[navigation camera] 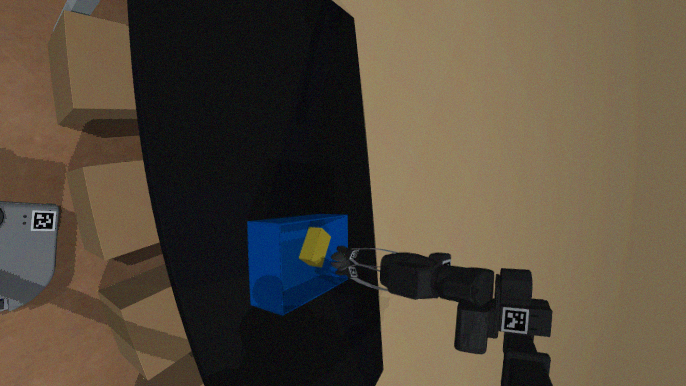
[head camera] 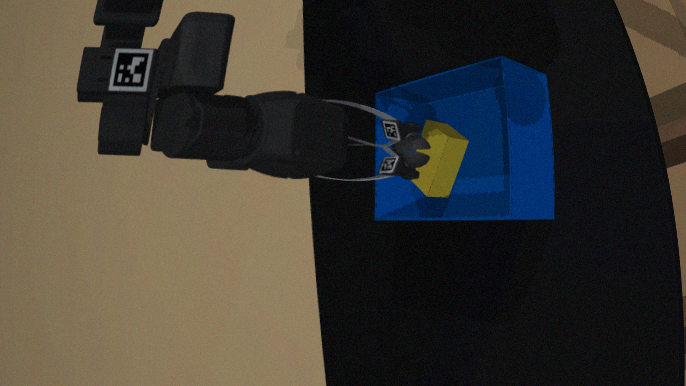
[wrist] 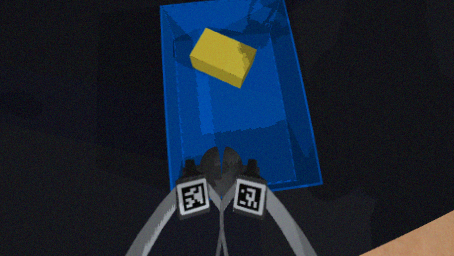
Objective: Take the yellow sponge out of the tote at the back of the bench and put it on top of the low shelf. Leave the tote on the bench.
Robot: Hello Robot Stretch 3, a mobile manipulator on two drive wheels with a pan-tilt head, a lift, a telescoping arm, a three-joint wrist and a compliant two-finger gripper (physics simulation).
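Frame: origin at the robot's base, x left, y ahead, z down, level; centimetres.
Where they show: gripper, fingertip midpoint: [navigation camera: 334, 259] [head camera: 420, 152] [wrist: 221, 164].
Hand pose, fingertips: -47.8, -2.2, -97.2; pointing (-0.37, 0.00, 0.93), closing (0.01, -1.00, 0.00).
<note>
Each offset is from my fingertips to the top centre of the thing, as dx, dy, dz. Level surfaces: height alone.
The yellow sponge @(-19.9, -0.7, +16.1) [head camera: 445, 155] [navigation camera: 315, 246] [wrist: 222, 52] is a block lying inside the blue tote @(-11.5, -2.1, +10.9) [head camera: 530, 150] [navigation camera: 265, 260] [wrist: 295, 110], which stands on the black bench @(dz +20.9) [head camera: 425, 300] [navigation camera: 225, 125] [wrist: 90, 125]. My gripper [head camera: 422, 151] [navigation camera: 340, 259] [wrist: 221, 164] is shut, its dark fingertips nearly meeting with no object between them. It overlaps the sponge's edge in the head view but appears apart from it in the navigation and wrist views. Its height over the tote is hard to tell. I cannot pick out the low shelf.
A plain tan surface [head camera: 150, 275] [navigation camera: 500, 150] lies beyond one long edge of the bench. Past the opposite edge, tan box-like blocks [navigation camera: 97, 60] [navigation camera: 120, 205] stand over a reddish-brown floor, with a grey body [navigation camera: 25, 250] bearing a marker.
</note>
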